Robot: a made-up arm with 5 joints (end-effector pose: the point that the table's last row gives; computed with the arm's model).
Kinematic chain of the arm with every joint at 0, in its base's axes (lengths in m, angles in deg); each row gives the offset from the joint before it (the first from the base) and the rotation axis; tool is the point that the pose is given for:
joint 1: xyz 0 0 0.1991 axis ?
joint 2: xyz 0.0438 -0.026 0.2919 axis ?
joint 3: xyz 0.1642 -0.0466 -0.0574 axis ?
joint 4: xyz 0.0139 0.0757 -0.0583 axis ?
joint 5: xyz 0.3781 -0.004 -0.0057 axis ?
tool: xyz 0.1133 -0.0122 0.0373
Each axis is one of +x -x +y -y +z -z.
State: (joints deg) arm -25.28 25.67 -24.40 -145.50 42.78
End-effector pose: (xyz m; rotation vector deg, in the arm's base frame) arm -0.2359 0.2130 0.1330 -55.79 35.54 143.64
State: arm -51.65 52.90 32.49 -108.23 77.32
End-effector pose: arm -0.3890 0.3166 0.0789 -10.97 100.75 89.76
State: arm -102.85 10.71 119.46 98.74 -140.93
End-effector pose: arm -0.3487 -0.4593 0.3589 -110.99 128.19 -40.37
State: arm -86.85 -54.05 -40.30 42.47 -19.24
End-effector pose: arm -0.4531 -0.5820 0.2943 63.14 -88.59 -97.53
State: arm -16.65 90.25 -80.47 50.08 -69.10
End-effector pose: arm 0.1937 0.2363 0.8548 9.51 -55.11 12.46
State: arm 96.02 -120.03 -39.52 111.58 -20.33
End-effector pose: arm 0.1439 0.1448 0.5365 104.80 70.46 104.99
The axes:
joint 1: +y
joint 2: +z
joint 3: +y
joint 4: -z
joint 5: +x

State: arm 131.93 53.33 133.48 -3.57 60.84
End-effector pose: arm -0.0003 -0.1967 0.3402 41.02 -106.66 -5.18
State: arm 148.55 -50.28 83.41 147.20 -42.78
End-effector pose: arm 0.3995 -0.2542 -0.2846 78.27 11.62 -33.26
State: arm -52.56 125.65 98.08 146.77 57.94
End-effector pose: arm -0.4547 0.2310 0.6879 -27.83 -116.83 10.87
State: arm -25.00 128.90 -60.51 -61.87 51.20
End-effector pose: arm -0.6623 -0.0348 0.3921 -0.58 -5.60 -157.96
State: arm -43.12 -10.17 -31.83 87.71 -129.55
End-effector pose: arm 0.0220 -0.5256 0.4975 -36.99 49.01 -86.30
